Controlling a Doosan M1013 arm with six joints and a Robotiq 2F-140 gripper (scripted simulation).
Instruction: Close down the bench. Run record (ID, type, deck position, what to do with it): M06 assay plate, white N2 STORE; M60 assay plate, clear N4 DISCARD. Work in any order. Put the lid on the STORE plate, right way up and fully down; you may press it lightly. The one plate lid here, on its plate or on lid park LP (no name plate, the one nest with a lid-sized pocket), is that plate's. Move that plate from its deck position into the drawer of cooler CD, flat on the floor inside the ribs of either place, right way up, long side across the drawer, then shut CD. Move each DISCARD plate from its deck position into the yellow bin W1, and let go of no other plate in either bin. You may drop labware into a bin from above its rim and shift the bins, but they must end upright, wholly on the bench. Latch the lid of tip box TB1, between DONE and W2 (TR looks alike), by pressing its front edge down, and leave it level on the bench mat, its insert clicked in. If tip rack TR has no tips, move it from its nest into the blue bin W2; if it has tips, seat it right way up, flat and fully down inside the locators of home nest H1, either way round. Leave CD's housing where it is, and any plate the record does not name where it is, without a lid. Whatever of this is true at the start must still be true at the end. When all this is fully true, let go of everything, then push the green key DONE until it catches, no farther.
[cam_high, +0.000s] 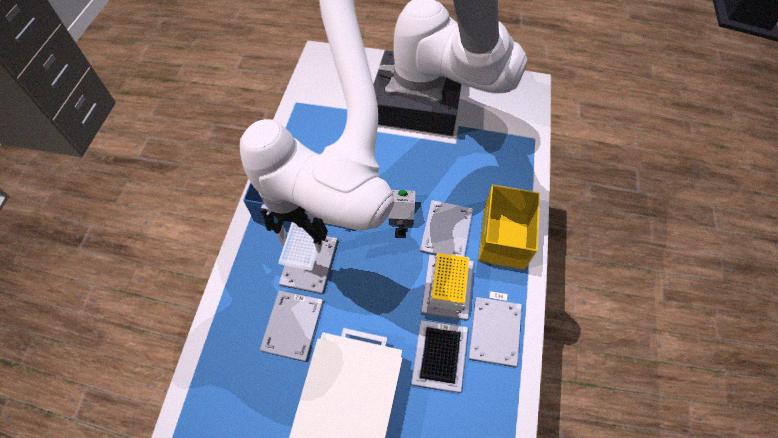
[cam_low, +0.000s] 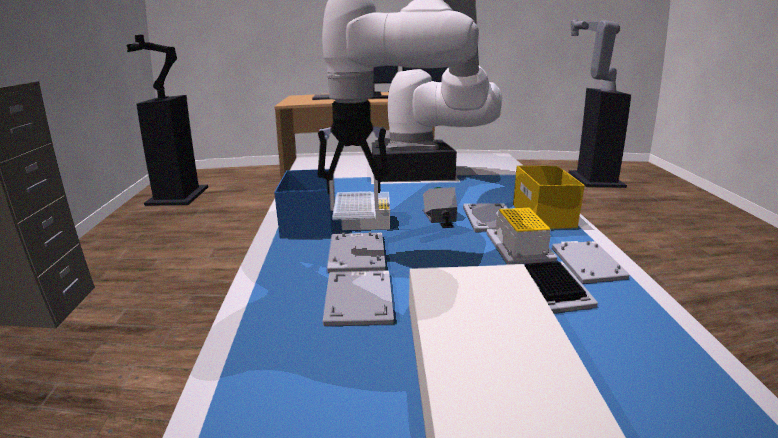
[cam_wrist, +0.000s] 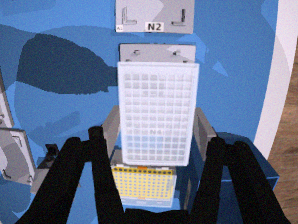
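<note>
The yellow bin W1 is 21 cm behind my hand, 51 cm to the left of it and 10 cm below it. The rest, counted from my hand: nest N4: 13 cm below; then clear assay plate: 2 cm below; then tip box TB1: 17 cm behind, 1 cm to the left, 9 cm below.
</note>
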